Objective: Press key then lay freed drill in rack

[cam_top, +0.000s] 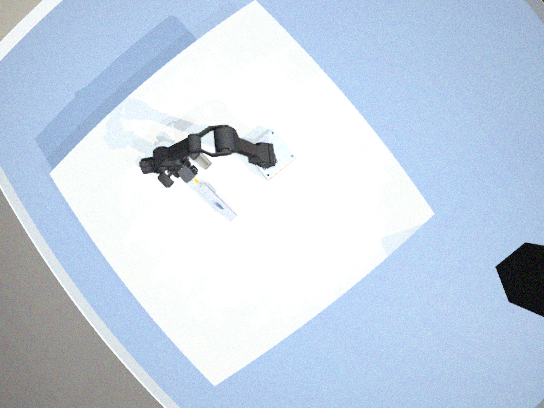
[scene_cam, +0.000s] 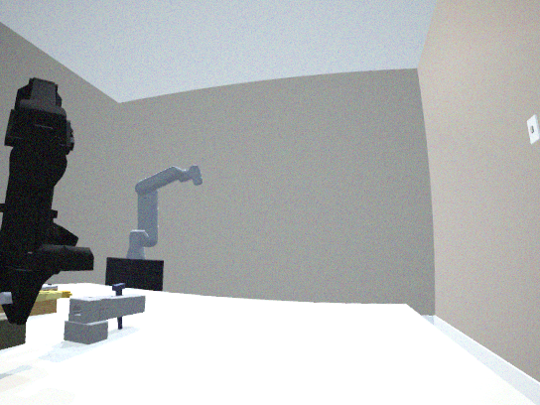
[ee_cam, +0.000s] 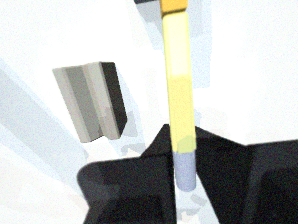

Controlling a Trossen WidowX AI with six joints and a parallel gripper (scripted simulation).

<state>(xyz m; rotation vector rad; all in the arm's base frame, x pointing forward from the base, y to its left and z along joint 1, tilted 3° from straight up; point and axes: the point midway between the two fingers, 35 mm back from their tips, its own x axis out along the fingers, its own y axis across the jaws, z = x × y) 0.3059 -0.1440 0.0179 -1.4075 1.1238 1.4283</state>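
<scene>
Now: gripper tip 8 cm past the grey-tan rack piece, 3 cm above it and 1 cm to the right of it. From my gripper tip the other things lie so: thin dark blue pin: 21 cm to the left, 5 cm behind, 1 cm above; then light grey block: 19 cm to the left, 5 cm behind, 1 cm below.
</scene>
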